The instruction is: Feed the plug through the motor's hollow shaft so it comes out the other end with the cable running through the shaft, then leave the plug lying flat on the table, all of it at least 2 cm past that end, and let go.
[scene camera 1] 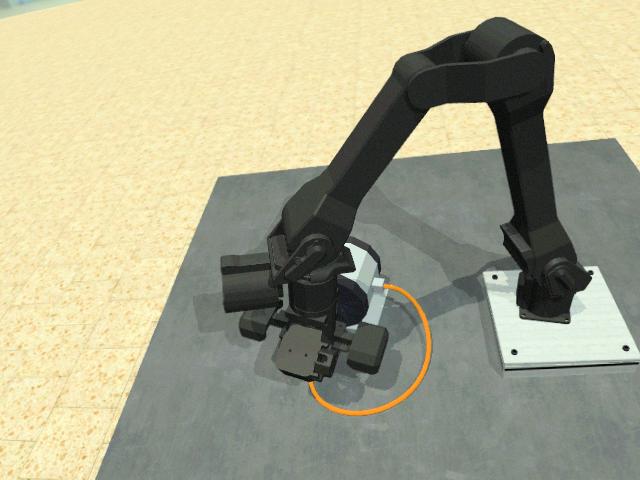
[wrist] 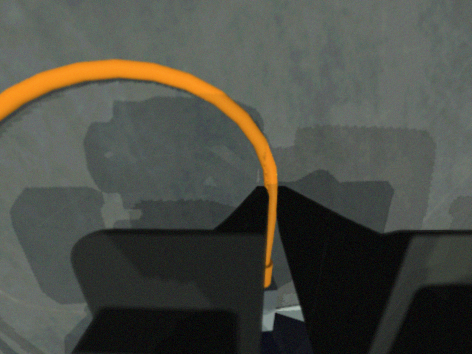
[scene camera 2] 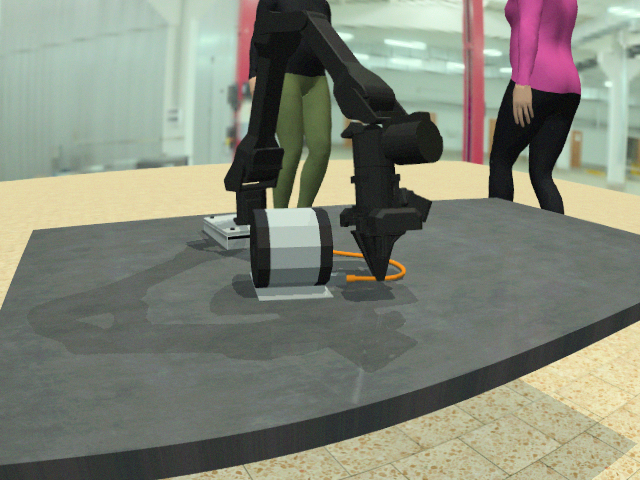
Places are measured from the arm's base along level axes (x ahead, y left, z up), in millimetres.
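Where they show: gripper, fingertip midpoint: (wrist: 270, 195) (scene camera 2: 379, 280); arm's base, link origin: (scene camera 1: 543, 304).
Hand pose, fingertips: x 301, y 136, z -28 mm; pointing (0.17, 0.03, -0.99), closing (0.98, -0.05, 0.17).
Things, the pixels of their centre, and the offset from my fingertips. Level surfaces: height alone.
- motor, body centre: (scene camera 2: 288, 247) (scene camera 1: 342, 281) 17 mm back, 125 mm right, 48 mm up
- grey plug, body centre: (wrist: 259, 301) (scene camera 2: 334, 278) 8 mm back, 63 mm right, 4 mm up
- pale base plate, body centre: (scene camera 2: 288, 284) 14 mm back, 125 mm right, 2 mm down
- dark grey table, surface height: 3 mm down
The motor (scene camera 1: 362, 266) (scene camera 2: 294, 248) is a white drum with black ends; part of its dark end (wrist: 285, 337) shows in the wrist view. Its shaft opening is hidden. The orange cable (scene camera 1: 428, 343) (scene camera 2: 404, 270) (wrist: 117, 69) curves from a small block on the motor's side round to the plug. The grey plug (scene camera 2: 338, 280) (wrist: 269, 301), with its orange collar, is low outside the motor's end and partly hidden. My gripper (scene camera 2: 381, 277) (wrist: 270, 195) points down beside that end, shut on the cable a little behind the collar. The gripper's body hides its fingertips in scene camera 1.
The motor stands on a pale base plate (scene camera 2: 294, 294) on the dark grey table (scene camera 1: 170, 413) (scene camera 2: 155, 397). The arm's white mounting plate (scene camera 1: 568, 351) (scene camera 2: 222, 232) is on the table's far side in scene camera 2. Two people stand beyond the table.
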